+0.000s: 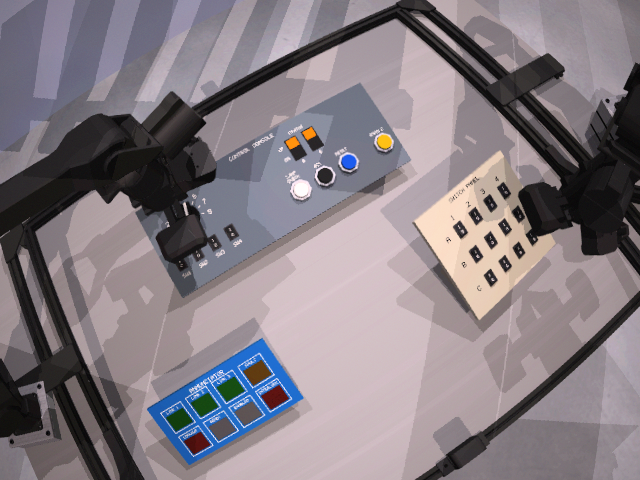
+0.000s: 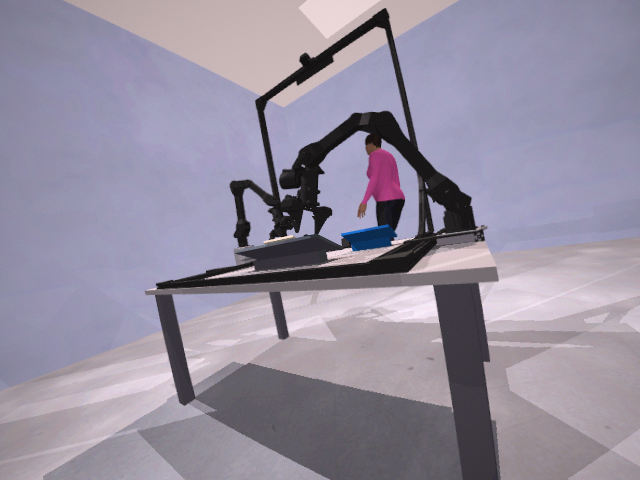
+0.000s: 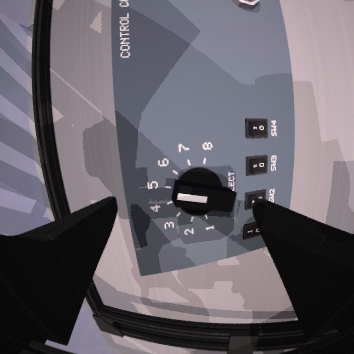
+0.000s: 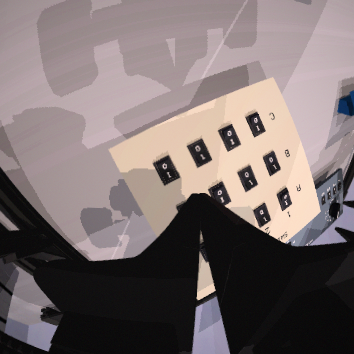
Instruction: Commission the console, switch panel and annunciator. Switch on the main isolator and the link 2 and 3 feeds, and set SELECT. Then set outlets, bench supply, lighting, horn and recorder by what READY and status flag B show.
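The console has a black SELECT knob; its white pointer faces the 4 and 5 marks, exact mark unclear. Rockers SW3 and SW4 show; a finger partly covers SW1 and SW2. Both status flags have orange upper halves. My left gripper is open and empty above the knob. My right gripper is shut and empty over the cream switch panel, hiding some rockers. The blue annunciator has dim lamps, READY grey.
White, black, blue and yellow buttons sit on the console. A black frame rail borders the table. A person in pink stands beyond the table.
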